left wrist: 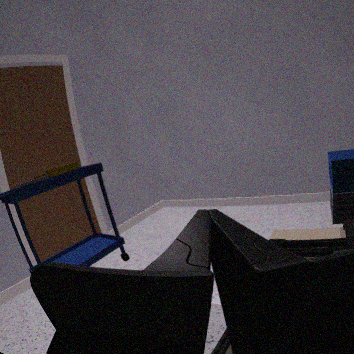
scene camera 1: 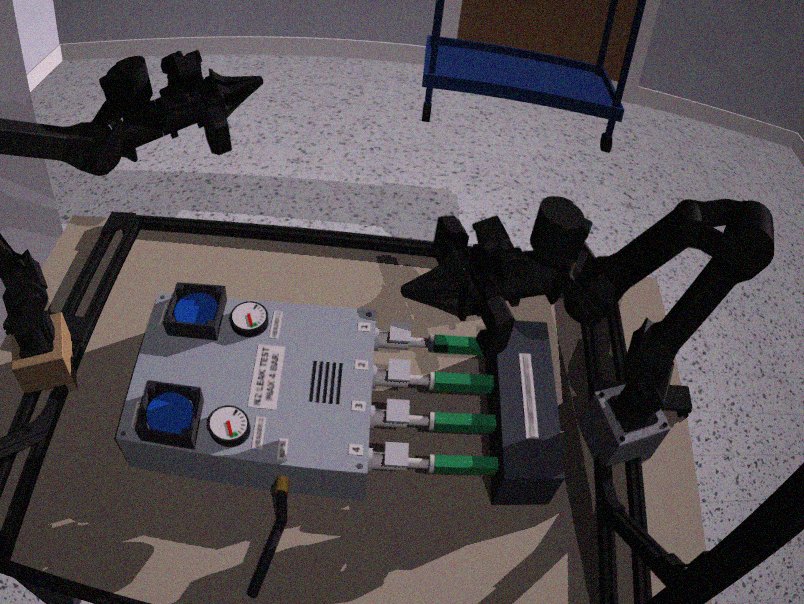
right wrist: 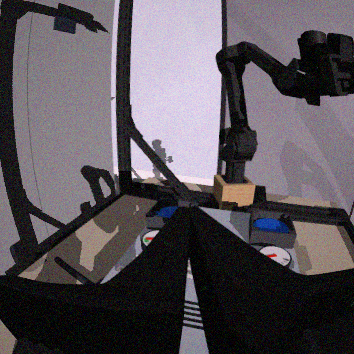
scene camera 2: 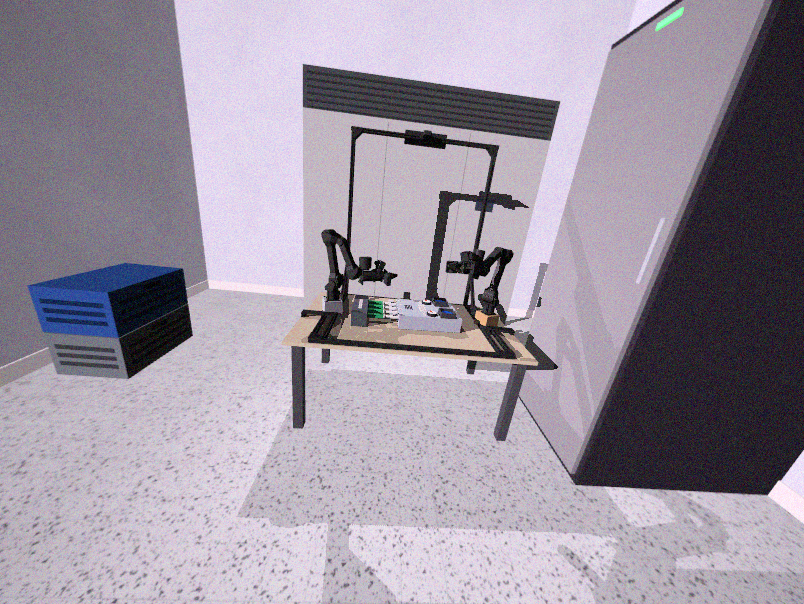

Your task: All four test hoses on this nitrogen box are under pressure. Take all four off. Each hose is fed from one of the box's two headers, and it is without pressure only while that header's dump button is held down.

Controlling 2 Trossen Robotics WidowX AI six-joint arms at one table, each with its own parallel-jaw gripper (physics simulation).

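Frame: origin at the left arm's base, x right, y back, z down, level; metres.
Where they show: left gripper, fingertip midpoint: (left wrist: 206,218) (scene camera 1: 262,79) (scene camera 2: 448,265); right gripper, fingertip midpoint: (scene camera 1: 401,291) (right wrist: 186,216) (scene camera 2: 397,275); left arm's base at its link origin: (scene camera 1: 36,339) (right wrist: 233,179) (scene camera 2: 487,313); right arm's base at its link origin: (scene camera 1: 633,410) (scene camera 2: 332,298).
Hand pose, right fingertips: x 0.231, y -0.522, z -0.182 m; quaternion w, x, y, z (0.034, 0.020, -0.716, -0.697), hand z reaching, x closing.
Each offset is from my right fingertips to the top centre of the thing. "spot": to the spot under its first point.
The grey nitrogen box {spot: dx -0.098, dy +0.103, dz +0.186 m} (scene camera 1: 295,351) (scene camera 2: 422,322) has an upper blue dump button {dx -0.203, dy +0.233, dz +0.170 m} (scene camera 1: 196,308) (right wrist: 271,225) and a lower one {dx -0.027, dy +0.306, dz +0.170 m} (scene camera 1: 170,412) (right wrist: 166,212), each in a dark square guard. Nothing touches the buttons. Green-sleeved hose 1 {spot: dx -0.058, dy -0.125, dz +0.202 m} (scene camera 1: 454,343), hose 2 {spot: dx +0.011, dy -0.105, dz +0.201 m} (scene camera 1: 461,382), hose 3 {spot: dx +0.075, dy -0.078, dz +0.201 m} (scene camera 1: 462,422) and hose 4 {spot: dx +0.138, dy -0.051, dz +0.201 m} (scene camera 1: 462,464) are on their ports through pale connectors. My left gripper (scene camera 1: 260,80) (left wrist: 206,218) is shut and empty, high beyond the box's far edge. My right gripper (scene camera 1: 404,291) (scene camera 2: 395,277) (right wrist: 186,216) is shut and empty, above the far side near hose 1.
A dark block {spot: dx +0.027, dy -0.178, dz +0.186 m} (scene camera 1: 513,370) (scene camera 2: 359,312) stands at the hoses' right ends in scene camera 1. Two gauges (scene camera 1: 249,317) (scene camera 1: 228,425) have red needles. A black hose {spot: dx +0.168, dy +0.233, dz +0.252 m} (scene camera 1: 265,552) with a brass end lies at the near side. A dark frame (scene camera 1: 279,234) borders the table. A blue cart (scene camera 1: 519,92) (left wrist: 111,240) stands beyond.
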